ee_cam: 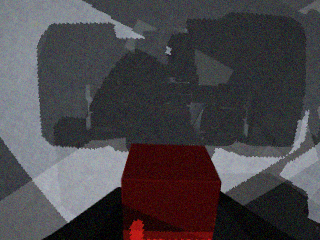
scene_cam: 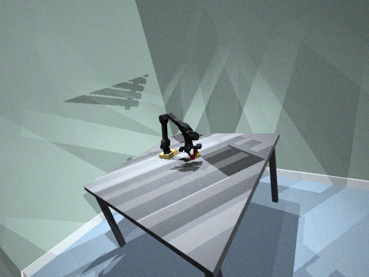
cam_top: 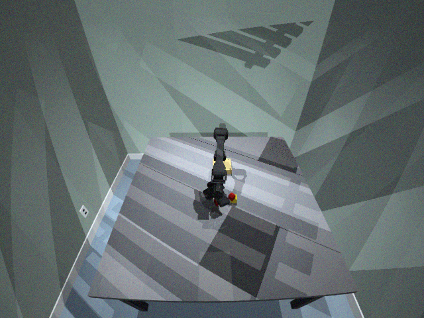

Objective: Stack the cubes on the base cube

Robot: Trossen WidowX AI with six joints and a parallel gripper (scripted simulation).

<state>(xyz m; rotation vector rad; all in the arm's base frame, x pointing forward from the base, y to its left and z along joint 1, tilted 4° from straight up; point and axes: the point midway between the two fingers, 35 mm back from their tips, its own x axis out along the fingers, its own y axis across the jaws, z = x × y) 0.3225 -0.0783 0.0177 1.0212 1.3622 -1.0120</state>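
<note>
The yellow base cube lies 2 cm behind my gripper tip, 11 cm to the left of it and 3 cm below it.
</note>
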